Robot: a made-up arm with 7 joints. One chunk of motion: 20 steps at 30 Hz.
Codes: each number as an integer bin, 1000 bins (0 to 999) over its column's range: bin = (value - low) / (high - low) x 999, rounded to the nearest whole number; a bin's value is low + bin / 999 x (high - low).
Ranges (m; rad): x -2..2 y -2..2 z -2..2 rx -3.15..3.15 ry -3.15..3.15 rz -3.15..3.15
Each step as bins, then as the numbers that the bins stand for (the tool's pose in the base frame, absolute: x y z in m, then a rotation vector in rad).
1 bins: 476 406 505 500 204 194
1 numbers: -0.0941 -0.3744 0.0220 0.0032 -1.8635 -1.9266
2 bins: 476 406 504 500 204 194
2 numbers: -0.0941 -0.3744 0.0180 0.0032 -1.8635 -1.9266
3 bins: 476 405 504 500 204 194
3 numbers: -0.0941 -0.3784 0.0180 0.0032 -1.8635 -1.9266
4 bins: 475 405 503 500 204 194
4 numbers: -0.0981 -0.3784 0.0140 0.0032 -1.8635 -1.9266
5 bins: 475 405 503 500 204 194
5 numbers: -0.0981 -0.3784 0.0140 0.0032 -1.8635 -1.9266
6 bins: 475 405 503 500 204 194
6 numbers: -0.0981 -0.3784 0.0140 0.0032 -1.8635 -1.9266
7 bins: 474 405 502 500 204 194
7 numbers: -0.1021 -0.3784 0.0100 0.0032 -1.8635 -1.9266
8 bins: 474 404 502 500 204 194
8 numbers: -0.1021 -0.3824 0.0100 0.0032 -1.8635 -1.9266
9 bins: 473 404 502 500 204 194
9 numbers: -0.1061 -0.3824 0.0100 0.0032 -1.8635 -1.9266
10 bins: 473 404 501 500 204 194
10 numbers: -0.1061 -0.3824 0.0060 0.0032 -1.8635 -1.9266
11 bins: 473 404 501 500 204 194
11 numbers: -0.1061 -0.3824 0.0060 0.0032 -1.8635 -1.9266
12 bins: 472 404 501 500 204 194
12 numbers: -0.1101 -0.3824 0.0060 0.0032 -1.8635 -1.9266
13 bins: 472 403 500 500 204 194
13 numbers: -0.1101 -0.3864 0.0020 0.0032 -1.8635 -1.9266
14 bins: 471 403 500 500 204 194
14 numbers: -0.1141 -0.3864 0.0020 0.0032 -1.8635 -1.9266
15 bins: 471 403 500 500 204 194
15 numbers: -0.1141 -0.3864 0.0020 0.0032 -1.8635 -1.9266
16 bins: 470 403 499 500 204 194
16 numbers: -0.1181 -0.3864 -0.0020 0.0032 -1.8635 -1.9266
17 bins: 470 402 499 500 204 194
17 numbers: -0.1181 -0.3904 -0.0020 0.0032 -1.8635 -1.9266
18 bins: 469 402 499 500 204 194
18 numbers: -0.1221 -0.3904 -0.0020 0.0032 -1.8635 -1.9266
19 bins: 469 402 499 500 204 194
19 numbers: -0.1221 -0.3904 -0.0020 0.0032 -1.8635 -1.9266
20 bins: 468 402 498 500 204 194
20 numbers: -0.1261 -0.3904 -0.0060 0.0032 -1.8635 -1.9266
